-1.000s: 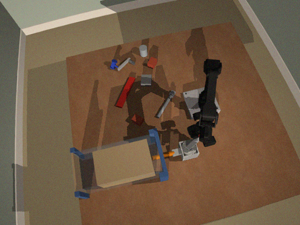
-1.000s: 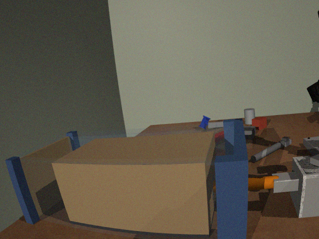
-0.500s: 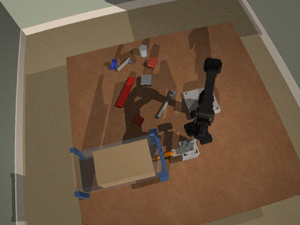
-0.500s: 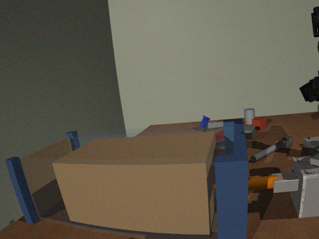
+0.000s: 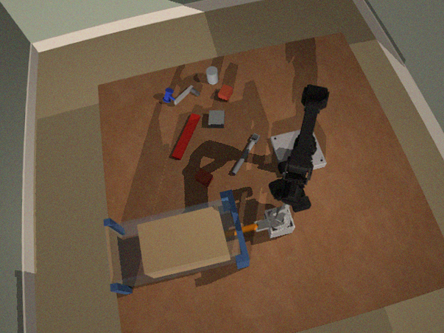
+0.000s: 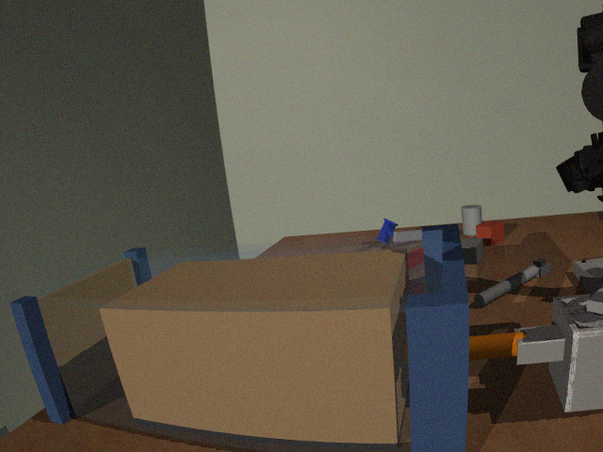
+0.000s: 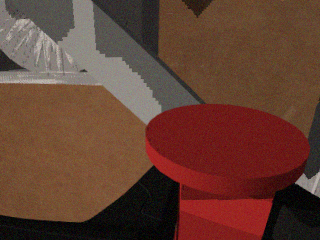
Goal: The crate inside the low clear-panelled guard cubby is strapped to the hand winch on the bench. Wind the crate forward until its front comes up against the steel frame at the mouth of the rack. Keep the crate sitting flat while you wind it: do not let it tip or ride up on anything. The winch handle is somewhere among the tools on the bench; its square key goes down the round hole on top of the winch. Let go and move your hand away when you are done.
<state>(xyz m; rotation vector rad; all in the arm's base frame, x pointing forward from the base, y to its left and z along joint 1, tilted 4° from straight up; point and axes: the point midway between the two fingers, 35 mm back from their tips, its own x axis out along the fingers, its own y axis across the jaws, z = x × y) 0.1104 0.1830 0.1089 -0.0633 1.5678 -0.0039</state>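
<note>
Right now the winch handle is 3 cm to the left of my gripper tip, 2 cm ahead of it and 1 cm below it. Also, from my gripper tip: red knob 2 cm above; grey winch 8 cm below, 7 cm to the left, 5 cm ahead; blue frame 22 cm ahead, 8 cm to the left, 1 cm below.
</note>
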